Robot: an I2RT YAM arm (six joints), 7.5 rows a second.
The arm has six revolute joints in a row. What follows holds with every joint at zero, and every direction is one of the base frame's.
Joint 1 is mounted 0.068 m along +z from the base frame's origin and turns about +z.
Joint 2 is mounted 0.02 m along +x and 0.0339 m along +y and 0.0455 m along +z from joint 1 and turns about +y.
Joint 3 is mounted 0.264 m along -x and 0.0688 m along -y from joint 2 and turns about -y.
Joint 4 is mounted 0.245 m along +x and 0.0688 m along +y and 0.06 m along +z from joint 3 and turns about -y.
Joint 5 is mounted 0.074 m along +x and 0.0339 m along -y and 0.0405 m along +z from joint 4 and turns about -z.
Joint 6 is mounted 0.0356 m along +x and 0.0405 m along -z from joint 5 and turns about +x.
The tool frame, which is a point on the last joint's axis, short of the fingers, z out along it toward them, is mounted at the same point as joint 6; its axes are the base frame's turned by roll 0, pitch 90 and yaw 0 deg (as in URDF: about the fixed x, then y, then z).
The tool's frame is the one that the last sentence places.
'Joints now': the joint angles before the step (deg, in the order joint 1, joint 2, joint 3, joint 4, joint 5, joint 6). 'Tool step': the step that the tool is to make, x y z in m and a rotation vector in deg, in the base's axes. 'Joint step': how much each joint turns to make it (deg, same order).
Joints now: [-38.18 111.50 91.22 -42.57 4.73 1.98]
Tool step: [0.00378 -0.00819 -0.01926 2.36 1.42 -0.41]
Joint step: [-0.63 3.32 0.78 -0.06 -0.96 0.22]
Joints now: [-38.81 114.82 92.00 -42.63 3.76 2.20]
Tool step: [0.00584 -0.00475 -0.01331 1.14 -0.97 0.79]
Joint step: [-0.15 2.17 0.11 2.11 -1.75 -0.23]
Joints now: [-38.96 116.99 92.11 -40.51 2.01 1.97]
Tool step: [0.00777 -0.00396 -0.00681 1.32 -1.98 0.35]
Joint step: [0.06 1.95 1.23 1.43 -2.18 0.69]
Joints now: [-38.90 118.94 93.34 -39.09 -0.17 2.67]
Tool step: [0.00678 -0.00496 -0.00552 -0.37 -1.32 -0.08]
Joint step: [0.02 1.70 1.08 1.89 -0.44 0.32]
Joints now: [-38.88 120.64 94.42 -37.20 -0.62 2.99]
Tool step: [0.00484 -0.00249 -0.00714 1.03 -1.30 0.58]
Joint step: [0.01 1.43 0.49 1.31 -1.70 0.22]
